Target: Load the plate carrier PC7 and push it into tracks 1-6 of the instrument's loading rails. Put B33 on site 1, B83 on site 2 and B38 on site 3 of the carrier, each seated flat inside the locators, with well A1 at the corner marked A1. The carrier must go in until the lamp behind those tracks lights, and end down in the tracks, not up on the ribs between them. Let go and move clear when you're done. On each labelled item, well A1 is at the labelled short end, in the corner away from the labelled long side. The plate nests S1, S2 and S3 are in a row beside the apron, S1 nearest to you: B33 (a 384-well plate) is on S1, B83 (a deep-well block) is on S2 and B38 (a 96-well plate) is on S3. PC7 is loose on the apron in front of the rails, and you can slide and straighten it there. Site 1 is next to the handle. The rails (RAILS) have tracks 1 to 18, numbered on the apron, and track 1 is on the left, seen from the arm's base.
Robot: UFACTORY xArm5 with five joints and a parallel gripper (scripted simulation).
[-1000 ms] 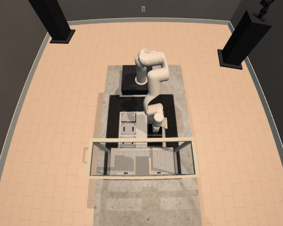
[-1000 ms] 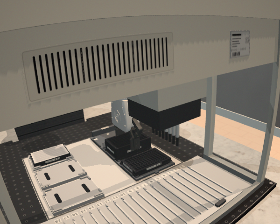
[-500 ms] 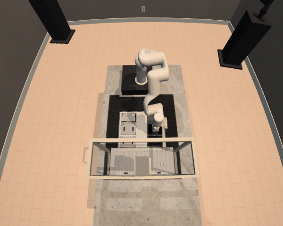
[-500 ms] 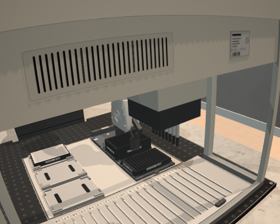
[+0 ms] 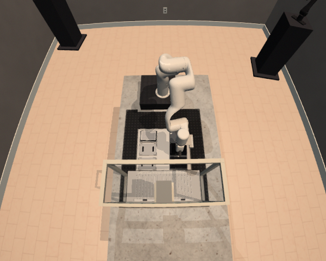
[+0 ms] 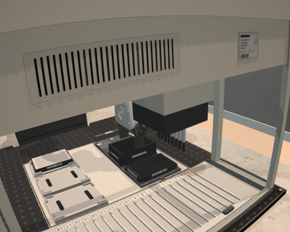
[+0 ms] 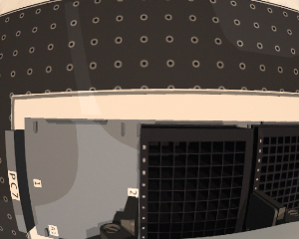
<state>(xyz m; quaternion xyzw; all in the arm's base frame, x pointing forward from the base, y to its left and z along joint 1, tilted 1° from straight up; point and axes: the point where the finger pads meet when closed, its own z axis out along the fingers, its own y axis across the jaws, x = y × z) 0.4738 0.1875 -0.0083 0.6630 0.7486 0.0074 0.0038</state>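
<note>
My gripper is now 50 mm above the plate carrier and 10 mm past it. The rest, counted from my hand: plate (100 mm ahead, 50 mm below, 10 mm to the left).
</note>
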